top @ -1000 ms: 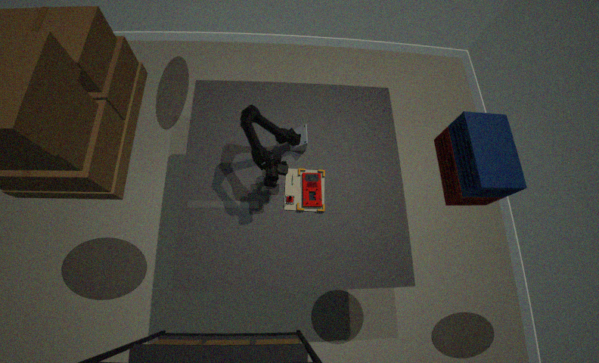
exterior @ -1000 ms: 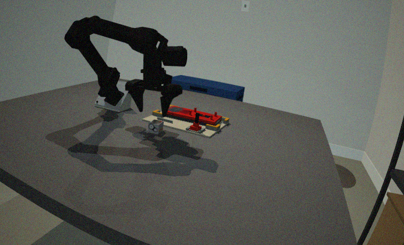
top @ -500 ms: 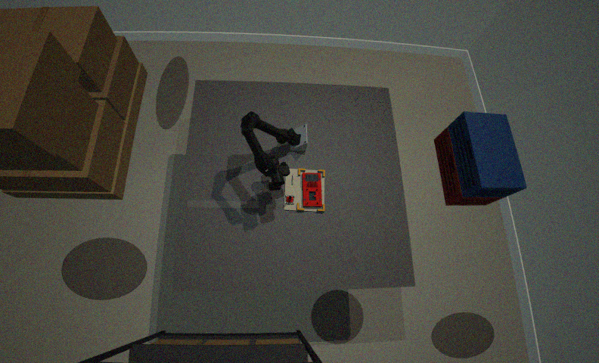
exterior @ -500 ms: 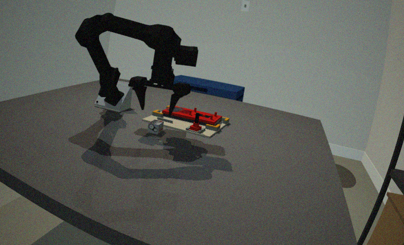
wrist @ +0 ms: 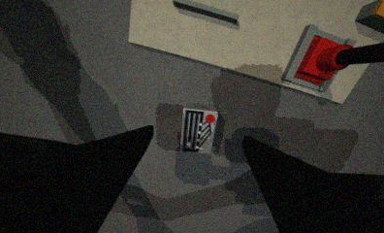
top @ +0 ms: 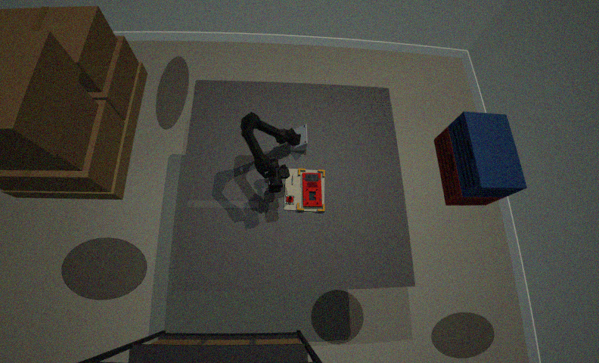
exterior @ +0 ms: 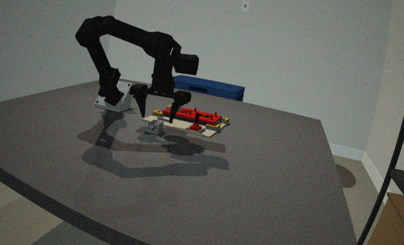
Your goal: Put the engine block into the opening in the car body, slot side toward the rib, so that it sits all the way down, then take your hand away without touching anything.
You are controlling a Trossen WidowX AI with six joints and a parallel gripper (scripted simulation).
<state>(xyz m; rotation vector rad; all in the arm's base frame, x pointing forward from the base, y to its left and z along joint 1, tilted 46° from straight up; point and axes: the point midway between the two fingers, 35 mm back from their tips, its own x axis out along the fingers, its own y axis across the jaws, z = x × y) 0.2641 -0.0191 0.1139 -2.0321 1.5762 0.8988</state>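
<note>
My gripper tip is 20 mm above the grey engine block. Round my gripper tip: dark post (90 mm ahead, 110 mm to the left).
</note>
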